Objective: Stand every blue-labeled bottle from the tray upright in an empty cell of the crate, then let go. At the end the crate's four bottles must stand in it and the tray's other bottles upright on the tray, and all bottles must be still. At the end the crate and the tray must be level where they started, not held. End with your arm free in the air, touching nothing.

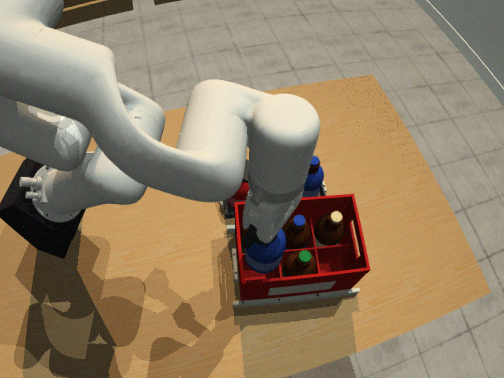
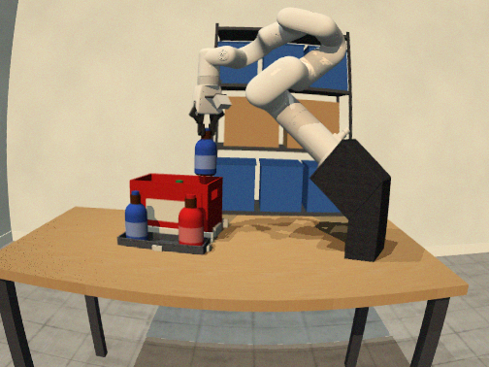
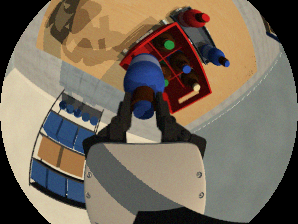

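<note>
Right now my hand is 25 cm above the red crate, 10 cm short of it and 1 cm to the right of it. From my hand the other things lie so: red-labeled bottle (25 cm below, 22 cm to the left, 6 cm ahead); dark tray (32 cm below, 20 cm to the left, 15 cm ahead).
</note>
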